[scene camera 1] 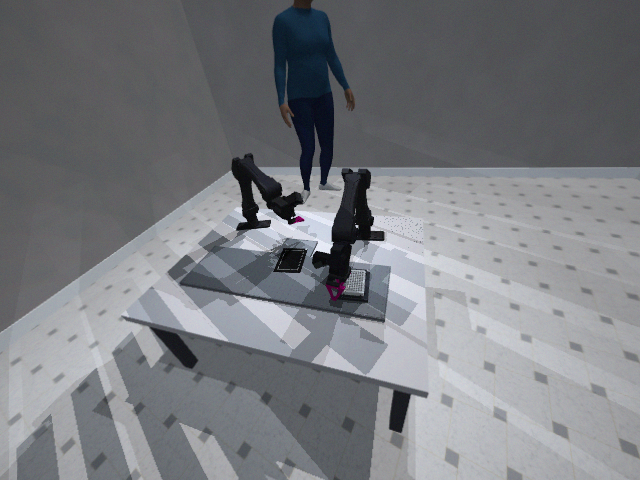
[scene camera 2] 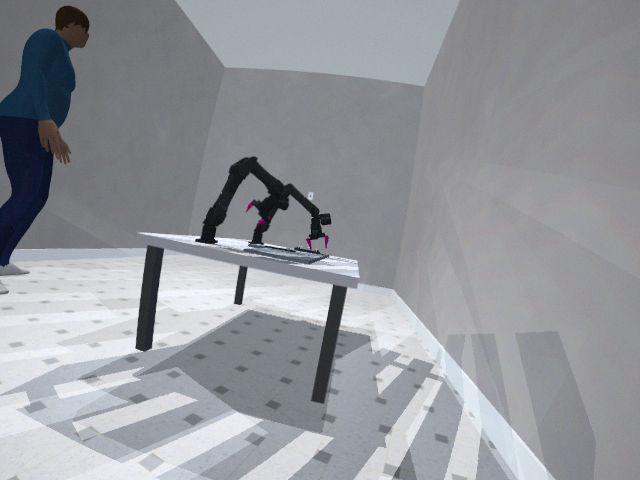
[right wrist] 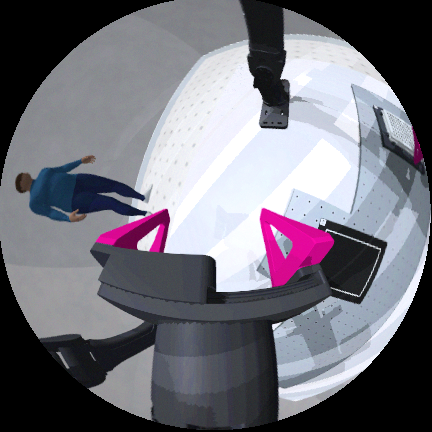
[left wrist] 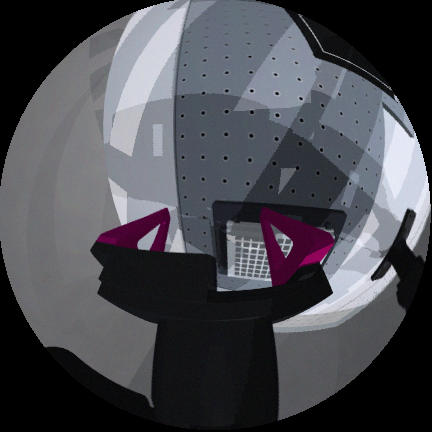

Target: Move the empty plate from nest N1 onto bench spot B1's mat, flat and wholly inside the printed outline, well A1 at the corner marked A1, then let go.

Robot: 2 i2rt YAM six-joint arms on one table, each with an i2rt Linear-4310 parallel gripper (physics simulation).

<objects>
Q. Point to a black outlined mat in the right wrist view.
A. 350,265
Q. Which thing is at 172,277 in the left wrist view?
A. My left gripper.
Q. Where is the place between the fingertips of my right gripper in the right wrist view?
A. At 214,213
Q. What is my right gripper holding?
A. Nothing.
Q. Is my right gripper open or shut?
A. Open.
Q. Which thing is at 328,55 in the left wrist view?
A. A black outlined mat.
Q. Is my left gripper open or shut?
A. Open.
</objects>
